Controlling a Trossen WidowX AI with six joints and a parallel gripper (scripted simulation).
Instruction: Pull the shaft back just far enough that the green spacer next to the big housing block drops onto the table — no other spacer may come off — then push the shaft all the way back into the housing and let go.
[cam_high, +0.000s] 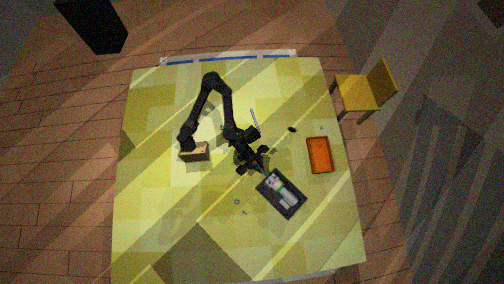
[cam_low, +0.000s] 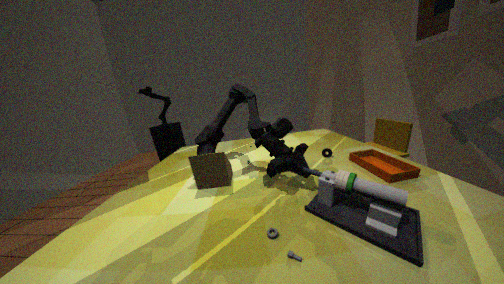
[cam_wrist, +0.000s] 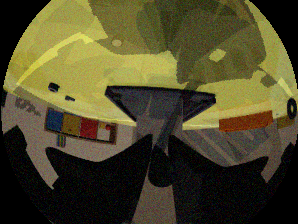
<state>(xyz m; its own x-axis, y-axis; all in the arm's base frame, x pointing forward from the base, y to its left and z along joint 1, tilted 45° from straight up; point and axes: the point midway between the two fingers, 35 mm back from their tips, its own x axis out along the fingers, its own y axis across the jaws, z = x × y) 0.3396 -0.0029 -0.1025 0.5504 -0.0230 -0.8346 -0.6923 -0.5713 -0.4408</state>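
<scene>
My gripper tip is now 80 mm short of the green spacer, 80 mm to the left of it and 20 mm below it. The rest, counted from my gripper tip: orange tray (320 mm ahead, 110 mm to the left, 50 mm below); then black ring (170 mm ahead, 250 mm to the left, 40 mm below).
</scene>
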